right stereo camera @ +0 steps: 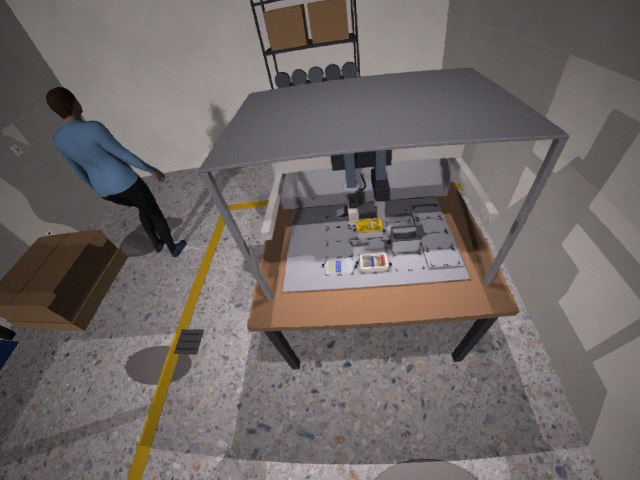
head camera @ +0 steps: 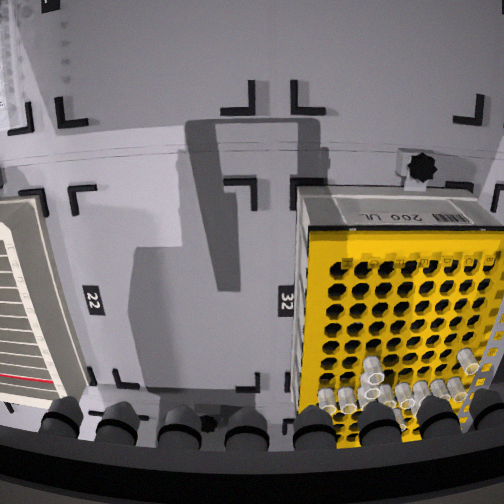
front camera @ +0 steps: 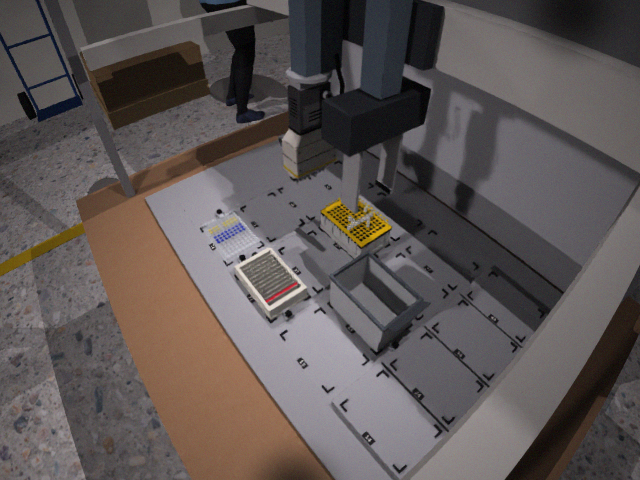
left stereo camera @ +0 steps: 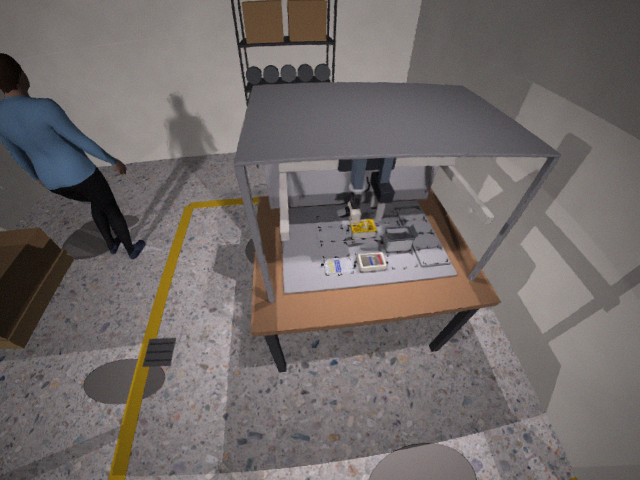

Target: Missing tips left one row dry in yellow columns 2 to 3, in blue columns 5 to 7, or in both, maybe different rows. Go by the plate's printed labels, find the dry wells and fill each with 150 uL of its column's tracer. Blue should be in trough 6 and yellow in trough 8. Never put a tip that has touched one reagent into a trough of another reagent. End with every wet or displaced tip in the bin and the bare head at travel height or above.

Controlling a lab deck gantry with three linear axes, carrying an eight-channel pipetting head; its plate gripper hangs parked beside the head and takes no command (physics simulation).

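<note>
There is a grey roof panel (right stereo camera: 456,106) that I can see, and the left stereo camera view (left stereo camera: 296,122) shows it too. I can also see a rear wall panel (front camera: 549,198). That rear wall panel appears both in the left stereo camera view (left stereo camera: 316,187) and in the right stereo camera view (right stereo camera: 324,187).
</note>
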